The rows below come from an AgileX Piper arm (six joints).
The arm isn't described. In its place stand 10 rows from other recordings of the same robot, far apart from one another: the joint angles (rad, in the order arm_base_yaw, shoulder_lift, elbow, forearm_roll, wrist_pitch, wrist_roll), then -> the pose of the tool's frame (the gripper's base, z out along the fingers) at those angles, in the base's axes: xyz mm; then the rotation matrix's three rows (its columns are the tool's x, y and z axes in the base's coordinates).
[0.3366, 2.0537, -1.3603, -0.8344, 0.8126, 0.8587] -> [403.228, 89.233, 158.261], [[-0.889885, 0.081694, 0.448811], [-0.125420, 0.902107, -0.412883], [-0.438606, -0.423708, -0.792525]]
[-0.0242, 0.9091, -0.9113, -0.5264, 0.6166, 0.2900] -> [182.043, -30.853, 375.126], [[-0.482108, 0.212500, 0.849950], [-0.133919, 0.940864, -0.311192], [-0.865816, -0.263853, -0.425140]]
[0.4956, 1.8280, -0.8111, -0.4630, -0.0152, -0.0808] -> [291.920, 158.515, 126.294], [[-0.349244, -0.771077, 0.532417], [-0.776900, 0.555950, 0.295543], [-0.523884, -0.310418, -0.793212]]
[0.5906, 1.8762, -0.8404, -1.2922, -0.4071, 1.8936] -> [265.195, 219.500, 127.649], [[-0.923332, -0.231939, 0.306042], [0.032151, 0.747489, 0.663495], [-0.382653, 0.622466, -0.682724]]
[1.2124, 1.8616, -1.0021, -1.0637, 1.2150, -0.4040] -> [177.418, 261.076, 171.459], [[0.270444, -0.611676, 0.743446], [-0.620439, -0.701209, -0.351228], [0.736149, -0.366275, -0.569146]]
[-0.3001, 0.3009, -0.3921, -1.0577, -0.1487, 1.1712] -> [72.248, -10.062, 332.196], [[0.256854, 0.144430, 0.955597], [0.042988, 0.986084, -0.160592], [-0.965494, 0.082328, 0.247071]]
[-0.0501, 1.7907, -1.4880, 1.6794, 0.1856, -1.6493] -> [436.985, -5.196, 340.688], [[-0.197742, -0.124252, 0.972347], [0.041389, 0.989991, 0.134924], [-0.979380, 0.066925, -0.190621]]
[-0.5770, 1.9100, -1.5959, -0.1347, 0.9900, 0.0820] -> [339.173, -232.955, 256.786], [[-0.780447, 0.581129, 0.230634], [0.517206, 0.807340, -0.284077], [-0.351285, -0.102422, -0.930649]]
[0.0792, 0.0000, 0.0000, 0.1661, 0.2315, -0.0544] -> [55.063, 7.833, 192.556], [[-0.151985, -0.100796, 0.983230], [0.095338, 0.988653, 0.116089], [-0.983774, 0.111383, -0.140650]]
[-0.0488, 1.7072, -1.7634, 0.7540, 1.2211, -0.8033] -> [363.882, 40.823, 397.897], [[-0.567420, -0.677628, 0.467820], [-0.334465, 0.708826, 0.621047], [-0.752441, 0.195925, -0.628844]]
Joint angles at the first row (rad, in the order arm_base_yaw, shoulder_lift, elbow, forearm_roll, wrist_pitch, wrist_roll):
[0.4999 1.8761 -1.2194 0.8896 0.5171 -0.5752]
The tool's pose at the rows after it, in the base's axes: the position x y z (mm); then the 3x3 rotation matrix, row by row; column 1 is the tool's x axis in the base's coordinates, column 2 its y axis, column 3 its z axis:
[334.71, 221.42, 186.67], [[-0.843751, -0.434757, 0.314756], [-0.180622, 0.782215, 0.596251], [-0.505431, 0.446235, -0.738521]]
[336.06, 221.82, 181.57], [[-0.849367, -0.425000, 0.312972], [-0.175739, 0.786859, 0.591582], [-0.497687, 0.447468, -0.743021]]
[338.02, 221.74, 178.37], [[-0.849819, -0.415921, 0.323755], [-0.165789, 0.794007, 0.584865], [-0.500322, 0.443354, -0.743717]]
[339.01, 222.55, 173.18], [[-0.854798, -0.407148, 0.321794], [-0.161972, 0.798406, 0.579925], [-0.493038, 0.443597, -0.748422]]
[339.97, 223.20, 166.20], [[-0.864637, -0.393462, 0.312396], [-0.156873, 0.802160, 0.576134], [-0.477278, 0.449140, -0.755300]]
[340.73, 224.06, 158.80], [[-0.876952, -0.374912, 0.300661], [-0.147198, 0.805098, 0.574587], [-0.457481, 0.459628, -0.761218]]
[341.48, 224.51, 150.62], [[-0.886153, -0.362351, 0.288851], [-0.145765, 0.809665, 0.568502], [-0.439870, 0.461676, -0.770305]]
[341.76, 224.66, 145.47], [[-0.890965, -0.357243, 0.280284], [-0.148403, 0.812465, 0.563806], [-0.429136, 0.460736, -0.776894]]
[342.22, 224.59, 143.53], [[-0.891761, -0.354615, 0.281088], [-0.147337, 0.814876, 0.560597], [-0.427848, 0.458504, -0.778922]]
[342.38, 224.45, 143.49], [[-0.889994, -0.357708, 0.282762], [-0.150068, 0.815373, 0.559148], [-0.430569, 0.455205, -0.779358]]
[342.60, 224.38, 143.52], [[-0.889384, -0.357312, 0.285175], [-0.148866, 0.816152, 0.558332], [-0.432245, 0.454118, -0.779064]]
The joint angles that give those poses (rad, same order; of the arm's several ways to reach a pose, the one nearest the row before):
[0.4999 1.9054 -1.2194 0.9038 0.4938 -0.5730]
[0.4999 1.9189 -1.2194 0.9096 0.4868 -0.5734]
[0.4999 1.9278 -1.2194 0.9137 0.4694 -0.5734]
[0.5014 1.9413 -1.2194 0.9188 0.4614 -0.5734]
[0.5014 1.9593 -1.2195 0.9286 0.4594 -0.5734]
[0.5014 1.9785 -1.2194 0.9449 0.4594 -0.5734]
[0.5014 1.9990 -1.2194 0.9508 0.4578 -0.5733]
[0.5014 2.0117 -1.2194 0.9508 0.4578 -0.5734]
[0.5014 2.0165 -1.2194 0.9508 0.4534 -0.5734]
[0.5014 2.0165 -1.2194 0.9483 0.4514 -0.5753]
[0.5014 2.0165 -1.2195 0.9483 0.4488 -0.5752]

